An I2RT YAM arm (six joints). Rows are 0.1 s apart.
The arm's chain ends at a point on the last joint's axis. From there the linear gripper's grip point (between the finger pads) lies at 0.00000 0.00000 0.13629 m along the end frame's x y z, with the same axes.
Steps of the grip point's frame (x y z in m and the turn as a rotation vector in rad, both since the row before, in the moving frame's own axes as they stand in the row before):
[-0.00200, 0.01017, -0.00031, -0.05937, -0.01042, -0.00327]
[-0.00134, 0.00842, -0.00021, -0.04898, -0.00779, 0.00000]
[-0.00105, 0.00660, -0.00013, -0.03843, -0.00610, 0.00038]
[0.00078, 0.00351, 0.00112, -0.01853, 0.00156, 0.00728]
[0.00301, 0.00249, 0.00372, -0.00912, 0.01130, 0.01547]
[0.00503, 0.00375, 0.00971, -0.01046, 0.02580, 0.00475]
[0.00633, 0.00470, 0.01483, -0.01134, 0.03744, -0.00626]
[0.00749, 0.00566, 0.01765, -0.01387, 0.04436, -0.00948]
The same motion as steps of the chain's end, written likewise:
[-0.00059, 0.00208, -0.00006, -0.05937, -0.01042, -0.00327]
[-0.00028, 0.00175, -0.00004, -0.04898, -0.00779, 0.00000]
[-0.00022, 0.00136, -0.00003, -0.03843, -0.00610, 0.00038]
[0.00058, 0.00098, 0.00114, -0.01853, 0.00156, 0.00728]
[0.00148, 0.00124, 0.00373, -0.00912, 0.01130, 0.01547]
[0.00152, 0.00232, 0.00976, -0.01046, 0.02580, 0.00475]
[0.00122, 0.00317, 0.01493, -0.01134, 0.03744, -0.00626]
[0.00144, 0.00380, 0.01780, -0.01387, 0.04436, -0.00948]

